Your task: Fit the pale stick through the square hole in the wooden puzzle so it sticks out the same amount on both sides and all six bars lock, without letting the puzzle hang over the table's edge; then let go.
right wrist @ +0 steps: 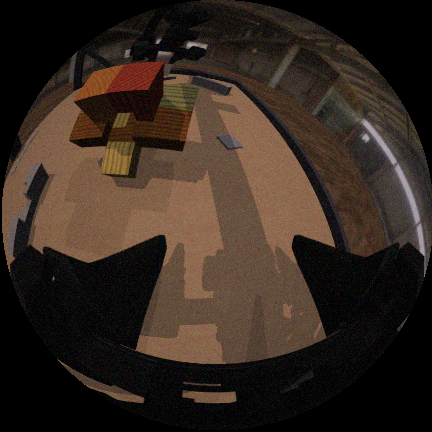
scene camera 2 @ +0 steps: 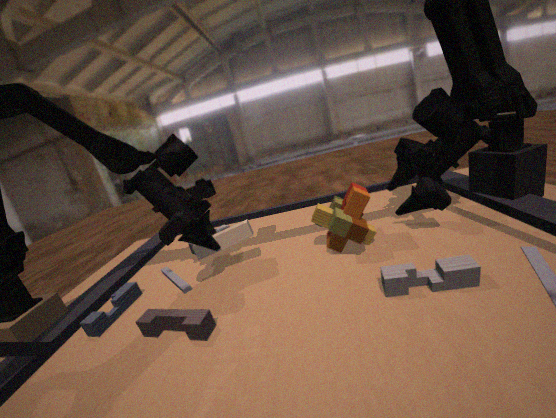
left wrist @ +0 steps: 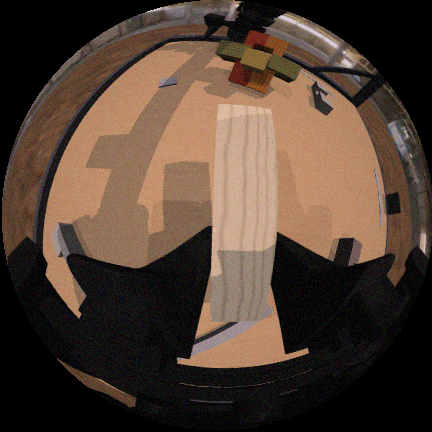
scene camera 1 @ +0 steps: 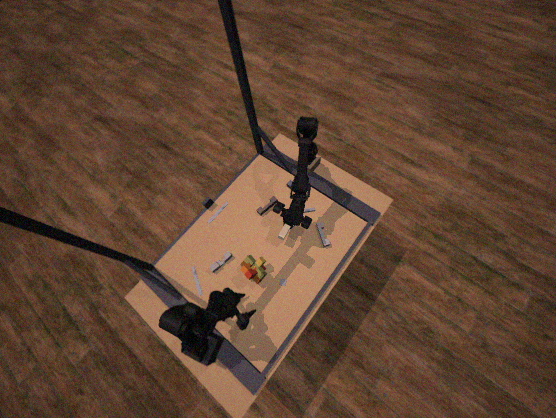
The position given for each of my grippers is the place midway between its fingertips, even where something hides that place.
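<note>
You'll find my left gripper at (scene camera 2: 220,246), (right wrist: 157,72) and (left wrist: 238,233), and it's carrying a pale stick, clear of everything else. That stick is at (scene camera 2: 241,231) and (left wrist: 245,189). My right gripper is open and holds nothing; it's at (scene camera 2: 392,201), (right wrist: 231,242) and (left wrist: 220,44).
</note>
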